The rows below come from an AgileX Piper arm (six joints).
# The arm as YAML. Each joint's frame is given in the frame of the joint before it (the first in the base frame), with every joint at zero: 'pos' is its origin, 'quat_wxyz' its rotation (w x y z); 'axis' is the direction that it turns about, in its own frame. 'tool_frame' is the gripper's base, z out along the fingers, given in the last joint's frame.
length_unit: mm
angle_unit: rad
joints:
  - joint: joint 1
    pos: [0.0, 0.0, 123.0]
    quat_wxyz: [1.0, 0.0, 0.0, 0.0]
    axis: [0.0, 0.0, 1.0]
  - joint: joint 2
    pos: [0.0, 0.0, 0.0]
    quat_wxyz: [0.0, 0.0, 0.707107, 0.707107]
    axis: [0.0, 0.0, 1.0]
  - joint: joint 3
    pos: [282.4, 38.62, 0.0]
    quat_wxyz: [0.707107, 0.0, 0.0, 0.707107]
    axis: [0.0, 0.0, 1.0]
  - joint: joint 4
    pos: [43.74, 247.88, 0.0]
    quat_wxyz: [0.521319, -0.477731, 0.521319, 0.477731]
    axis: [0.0, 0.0, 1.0]
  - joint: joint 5
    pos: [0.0, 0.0, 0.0]
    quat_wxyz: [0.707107, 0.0, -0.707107, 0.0]
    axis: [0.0, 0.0, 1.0]
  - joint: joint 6
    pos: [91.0, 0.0, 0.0]
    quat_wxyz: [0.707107, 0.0, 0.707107, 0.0]
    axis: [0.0, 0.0, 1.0]
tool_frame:
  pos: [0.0, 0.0, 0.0]
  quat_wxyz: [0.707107, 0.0, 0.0, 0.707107]
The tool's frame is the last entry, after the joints.
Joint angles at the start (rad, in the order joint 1, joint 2, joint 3, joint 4, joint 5, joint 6): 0.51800, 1.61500, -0.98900, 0.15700, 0.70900, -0.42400
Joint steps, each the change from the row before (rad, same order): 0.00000, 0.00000, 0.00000, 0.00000, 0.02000, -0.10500; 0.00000, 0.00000, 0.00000, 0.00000, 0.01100, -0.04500; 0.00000, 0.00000, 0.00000, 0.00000, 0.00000, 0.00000; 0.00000, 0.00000, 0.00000, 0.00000, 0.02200, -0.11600; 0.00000, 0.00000, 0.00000, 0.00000, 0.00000, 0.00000; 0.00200, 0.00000, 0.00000, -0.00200, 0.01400, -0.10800; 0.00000, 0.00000, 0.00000, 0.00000, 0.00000, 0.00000; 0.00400, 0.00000, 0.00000, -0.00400, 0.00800, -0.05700; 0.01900, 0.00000, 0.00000, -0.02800, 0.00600, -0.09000; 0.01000, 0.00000, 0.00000, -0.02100, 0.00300, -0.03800; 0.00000, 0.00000, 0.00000, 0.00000, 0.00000, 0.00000; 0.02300, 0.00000, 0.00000, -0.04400, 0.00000, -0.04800; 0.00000, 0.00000, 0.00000, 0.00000, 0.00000, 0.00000; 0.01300, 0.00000, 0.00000, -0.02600, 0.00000, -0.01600
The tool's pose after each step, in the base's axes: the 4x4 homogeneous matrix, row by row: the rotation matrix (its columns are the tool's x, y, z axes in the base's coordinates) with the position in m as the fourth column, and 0 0 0 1 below. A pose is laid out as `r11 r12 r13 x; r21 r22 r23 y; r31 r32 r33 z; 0 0 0 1`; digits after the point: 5 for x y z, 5 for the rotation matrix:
-0.55057 -0.80760 0.21132 0.26038; -0.77163 0.58893 0.24031 0.15930; -0.31853 -0.03075 -0.94741 0.20741; 0 0 0 1
-0.51559 -0.83278 0.20160 0.25950; -0.79954 0.55220 0.23624 0.15893; -0.30806 -0.03938 -0.95055 0.20713; 0 0 0 1
-0.51559 -0.83278 0.20160 0.25950; -0.79954 0.55220 0.23624 0.15893; -0.30806 -0.03938 -0.95055 0.20713; 0 0 0 1
-0.41900 -0.88955 0.18208 0.25772; -0.86202 0.45270 0.22801 0.15818; -0.28525 -0.06142 -0.95648 0.20659; 0 0 0 1
-0.41900 -0.88955 0.18208 0.25772; -0.86202 0.45270 0.22801 0.15818; -0.28525 -0.06142 -0.95648 0.20659; 0 0 0 1
-0.31941 -0.93229 0.16975 0.25632; -0.90936 0.35194 0.22180 0.15810; -0.26652 -0.08352 -0.96020 0.20625; 0 0 0 1
-0.31941 -0.93229 0.16975 0.25632; -0.90936 0.35194 0.22180 0.15810; -0.26652 -0.08352 -0.96020 0.20625; 0 0 0 1
-0.26059 -0.95160 0.16295 0.25515; -0.93145 0.29220 0.21685 0.15861; -0.25397 -0.09527 -0.96251 0.20604; 0 0 0 1
-0.13970 -0.97677 0.16250 0.25243; -0.96474 0.17124 0.19987 0.16161; -0.22305 -0.12885 -0.96625 0.20570; 0 0 0 1
-0.08057 -0.98300 0.16496 0.25121; -0.97601 0.11139 0.18707 0.16281; -0.20227 -0.14593 -0.96840 0.20550; 0 0 0 1
-0.08057 -0.98300 0.16496 0.25121; -0.97601 0.11139 0.18707 0.16281; -0.20227 -0.14593 -0.96840 0.20550; 0 0 0 1
0.01514 -0.98417 0.17655 0.24885; -0.98637 0.01423 0.16391 0.16610; -0.16383 -0.17663 -0.97055 0.20531; 0 0 0 1
0.01514 -0.98417 0.17655 0.24885; -0.98637 0.01423 0.16391 0.16610; -0.16383 -0.17663 -0.97055 0.20531; 0 0 0 1
0.05875 -0.98111 0.18433 0.24757; -0.98812 -0.03088 0.15057 0.16790; -0.14203 -0.19099 -0.97126 0.20524; 0 0 0 1

